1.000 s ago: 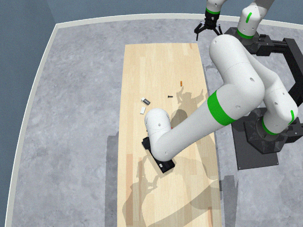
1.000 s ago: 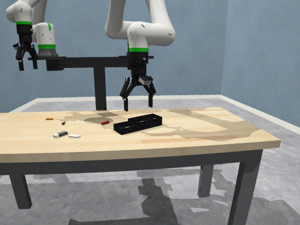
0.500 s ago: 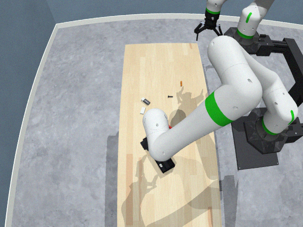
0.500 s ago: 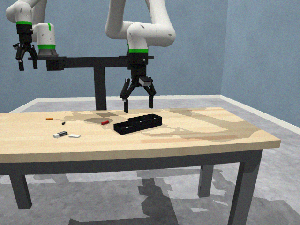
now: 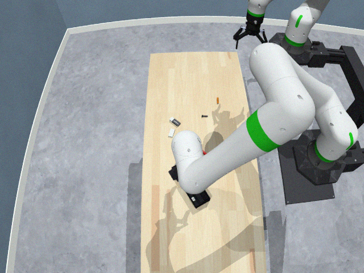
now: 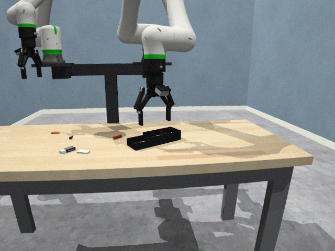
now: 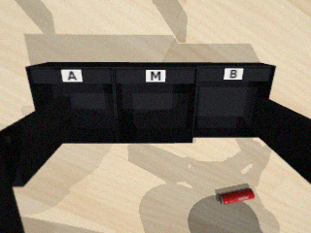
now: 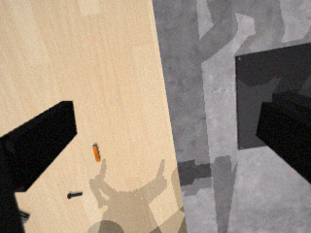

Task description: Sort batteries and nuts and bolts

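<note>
Now: the orange battery 17 cm behind my left hand, 54 cm to the right of it and 10 cm below it. Also, from my left hand: flat white block (10 cm ahead, 30 cm to the right, 11 cm below); black three-part bin block (1 cm behind, 9 cm below); red battery (8 cm behind, 19 cm to the right, 10 cm below).
</note>
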